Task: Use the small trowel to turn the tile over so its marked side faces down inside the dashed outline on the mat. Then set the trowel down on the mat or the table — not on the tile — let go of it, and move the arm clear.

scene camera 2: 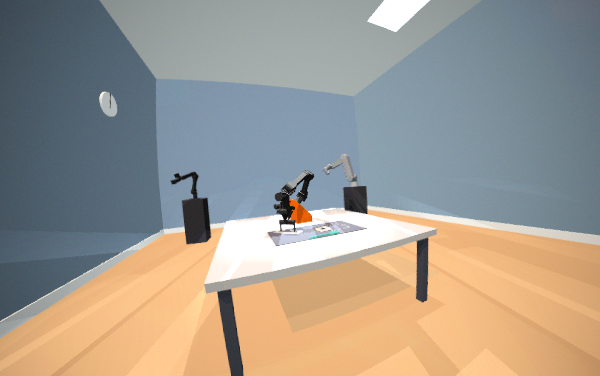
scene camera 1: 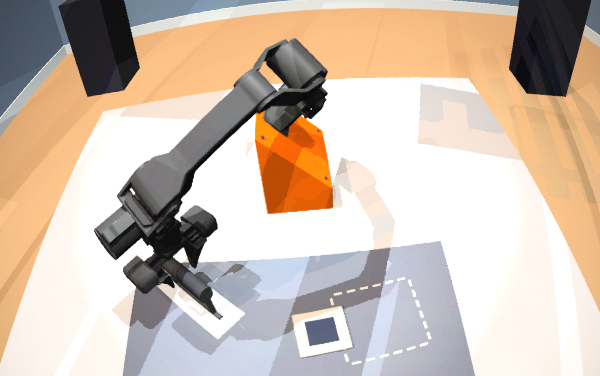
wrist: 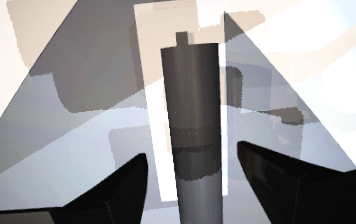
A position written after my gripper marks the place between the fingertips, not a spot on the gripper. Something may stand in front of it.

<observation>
My gripper (scene camera 1: 183, 277) is open and holds nothing. I also see a trowel (scene camera 1: 207, 307).
The trowel is seen too in the wrist view (wrist: 183, 56). My gripper also shows in the wrist view (wrist: 192, 154).
</observation>
